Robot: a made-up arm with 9 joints.
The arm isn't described. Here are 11 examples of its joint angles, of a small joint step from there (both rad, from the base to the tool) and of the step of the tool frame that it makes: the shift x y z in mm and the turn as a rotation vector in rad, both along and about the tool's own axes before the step.
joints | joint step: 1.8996 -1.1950 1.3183 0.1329 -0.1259 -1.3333 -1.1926 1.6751 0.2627 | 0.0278 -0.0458 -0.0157 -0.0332 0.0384 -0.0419 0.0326 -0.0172 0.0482
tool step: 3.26 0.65 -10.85 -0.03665 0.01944 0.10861
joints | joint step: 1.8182 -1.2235 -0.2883 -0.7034 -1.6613 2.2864 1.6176 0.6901 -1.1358 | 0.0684 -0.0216 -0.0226 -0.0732 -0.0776 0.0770 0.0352 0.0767 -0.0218
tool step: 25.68 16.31 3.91 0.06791 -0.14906 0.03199
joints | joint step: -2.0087 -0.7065 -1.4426 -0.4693 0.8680 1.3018 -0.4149 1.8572 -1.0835 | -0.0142 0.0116 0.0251 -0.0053 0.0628 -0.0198 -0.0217 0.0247 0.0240
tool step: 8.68 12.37 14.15 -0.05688 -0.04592 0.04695
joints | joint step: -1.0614 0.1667 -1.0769 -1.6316 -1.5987 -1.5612 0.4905 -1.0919 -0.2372 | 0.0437 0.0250 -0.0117 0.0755 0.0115 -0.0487 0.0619 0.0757 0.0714
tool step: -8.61 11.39 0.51 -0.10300 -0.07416 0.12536
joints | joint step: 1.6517 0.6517 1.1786 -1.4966 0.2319 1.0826 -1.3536 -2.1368 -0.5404 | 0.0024 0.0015 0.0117 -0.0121 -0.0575 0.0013 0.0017 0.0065 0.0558
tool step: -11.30 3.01 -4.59 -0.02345 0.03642 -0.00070
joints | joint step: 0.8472 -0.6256 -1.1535 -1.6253 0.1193 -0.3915 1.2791 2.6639 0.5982 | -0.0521 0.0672 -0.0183 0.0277 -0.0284 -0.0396 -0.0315 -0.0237 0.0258
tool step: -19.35 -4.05 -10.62 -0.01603 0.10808 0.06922
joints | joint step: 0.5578 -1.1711 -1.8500 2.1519 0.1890 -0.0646 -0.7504 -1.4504 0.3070 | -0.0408 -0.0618 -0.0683 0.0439 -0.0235 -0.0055 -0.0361 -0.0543 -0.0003
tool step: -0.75 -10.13 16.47 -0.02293 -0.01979 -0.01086
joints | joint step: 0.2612 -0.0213 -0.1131 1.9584 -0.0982 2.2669 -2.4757 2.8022 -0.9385 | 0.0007 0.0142 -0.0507 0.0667 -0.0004 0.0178 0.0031 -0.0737 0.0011
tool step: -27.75 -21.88 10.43 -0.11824 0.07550 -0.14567
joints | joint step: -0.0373 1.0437 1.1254 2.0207 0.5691 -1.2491 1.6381 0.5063 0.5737 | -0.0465 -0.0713 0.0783 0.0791 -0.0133 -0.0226 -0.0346 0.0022 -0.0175
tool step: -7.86 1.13 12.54 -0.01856 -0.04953 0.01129
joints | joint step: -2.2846 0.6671 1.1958 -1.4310 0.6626 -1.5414 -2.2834 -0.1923 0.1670 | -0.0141 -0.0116 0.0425 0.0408 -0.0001 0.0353 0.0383 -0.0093 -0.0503
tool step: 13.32 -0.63 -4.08 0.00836 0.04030 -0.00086
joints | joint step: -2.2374 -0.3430 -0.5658 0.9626 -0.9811 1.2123 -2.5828 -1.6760 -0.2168 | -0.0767 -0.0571 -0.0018 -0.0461 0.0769 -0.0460 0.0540 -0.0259 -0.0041
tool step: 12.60 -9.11 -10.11 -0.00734 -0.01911 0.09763
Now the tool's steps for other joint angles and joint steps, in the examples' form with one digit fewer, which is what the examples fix.
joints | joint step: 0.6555 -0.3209 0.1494 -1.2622 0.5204 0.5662 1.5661 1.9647 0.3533 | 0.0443 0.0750 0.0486 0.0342 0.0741 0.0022 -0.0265 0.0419 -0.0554
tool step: 26.0 -21.2 -16.0 -0.0600 0.0242 -0.1985
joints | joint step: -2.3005 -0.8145 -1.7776 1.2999 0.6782 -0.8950 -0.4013 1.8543 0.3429 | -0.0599 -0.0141 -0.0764 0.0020 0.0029 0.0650 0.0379 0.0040 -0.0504
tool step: -0.5 16.5 -18.0 0.0910 -0.0950 -0.0637
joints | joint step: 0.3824 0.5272 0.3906 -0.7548 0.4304 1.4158 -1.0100 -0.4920 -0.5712 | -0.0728 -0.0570 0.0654 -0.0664 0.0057 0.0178 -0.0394 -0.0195 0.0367
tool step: -25.8 -2.2 22.0 -0.0989 0.0461 -0.0308
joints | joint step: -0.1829 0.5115 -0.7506 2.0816 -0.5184 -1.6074 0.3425 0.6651 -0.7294 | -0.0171 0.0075 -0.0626 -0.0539 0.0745 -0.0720 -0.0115 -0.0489 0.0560
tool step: -3.8 2.4 -12.4 -0.0359 0.1014 0.0801
